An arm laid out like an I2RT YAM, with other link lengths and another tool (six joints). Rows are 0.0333 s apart.
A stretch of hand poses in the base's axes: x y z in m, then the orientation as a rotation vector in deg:
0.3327, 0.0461, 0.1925, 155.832, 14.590, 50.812
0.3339, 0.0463, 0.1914, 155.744, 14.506, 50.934
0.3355, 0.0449, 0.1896, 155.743, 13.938, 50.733
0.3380, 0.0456, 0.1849, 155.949, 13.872, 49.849
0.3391, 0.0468, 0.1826, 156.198, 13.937, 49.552
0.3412, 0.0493, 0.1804, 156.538, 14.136, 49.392
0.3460, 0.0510, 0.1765, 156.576, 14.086, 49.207
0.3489, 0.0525, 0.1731, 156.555, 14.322, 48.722
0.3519, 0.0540, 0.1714, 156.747, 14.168, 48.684
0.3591, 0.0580, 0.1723, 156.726, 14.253, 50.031
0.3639, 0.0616, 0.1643, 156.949, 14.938, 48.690
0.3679, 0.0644, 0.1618, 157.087, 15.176, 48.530
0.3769, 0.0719, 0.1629, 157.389, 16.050, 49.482
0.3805, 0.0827, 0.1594, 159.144, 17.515, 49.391
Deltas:
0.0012, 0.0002, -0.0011, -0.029, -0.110, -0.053
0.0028, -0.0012, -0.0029, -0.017, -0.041, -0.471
0.0053, -0.0005, -0.0076, -0.107, 0.563, -0.631
0.0064, 0.0007, -0.0099, 0.015, 0.825, -0.588
0.0085, 0.0032, -0.0121, 0.245, 1.041, -0.413
0.0133, 0.0049, -0.0160, 0.228, 1.163, -0.471
0.0162, 0.0064, -0.0194, 0.023, 1.483, -0.403
0.0192, 0.0079, -0.0211, 0.207, 1.546, -0.473
0.0264, 0.0119, -0.0202, 0.604, 0.708, -0.182
0.0312, 0.0155, -0.0282, 0.289, 1.675, 0.087
0.0352, 0.0183, -0.0307, 0.333, 1.837, 0.247
0.0442, 0.0258, -0.0296, 0.795, 1.415, 1.062
0.0478, 0.0366, -0.0331, 2.187, 2.105, 2.379

